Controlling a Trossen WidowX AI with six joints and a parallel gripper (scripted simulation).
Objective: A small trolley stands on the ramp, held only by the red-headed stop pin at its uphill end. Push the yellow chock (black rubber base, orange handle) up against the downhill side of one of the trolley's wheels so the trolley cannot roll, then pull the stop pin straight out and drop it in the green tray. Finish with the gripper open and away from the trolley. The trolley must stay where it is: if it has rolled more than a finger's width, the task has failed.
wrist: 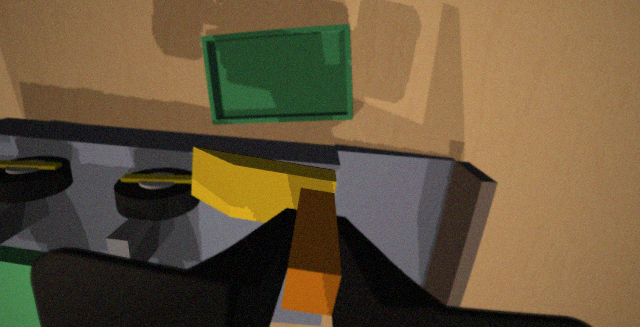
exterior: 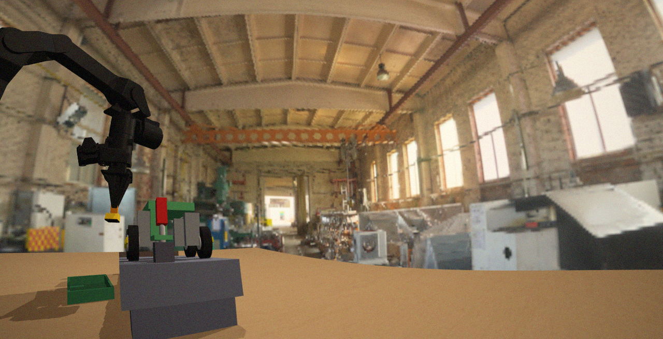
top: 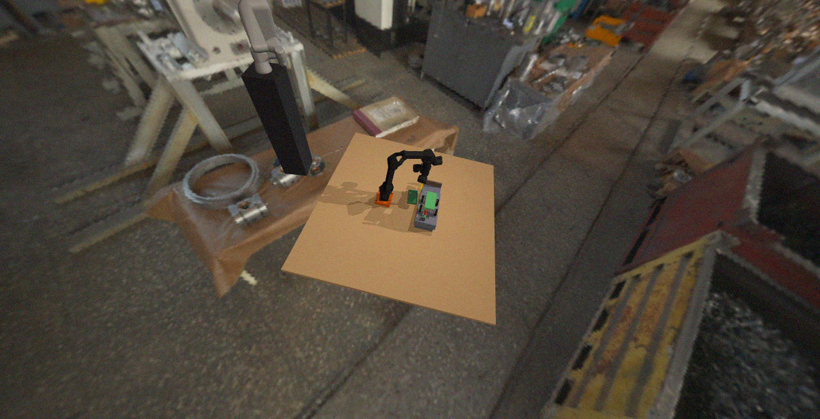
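Now: the stop pin 27 cm to the right of my gripper tip, 2 cm below it and 2 cm ahead of it. The rest, counted from my gripper tip: green trolley 17 cm to the right, 6 cm ahead, 4 cm below; then yellow chock 2 cm to the right, 1 cm below, 1 cm behind; then green tray 16 cm below, 5 cm behind, 4 cm to the right.
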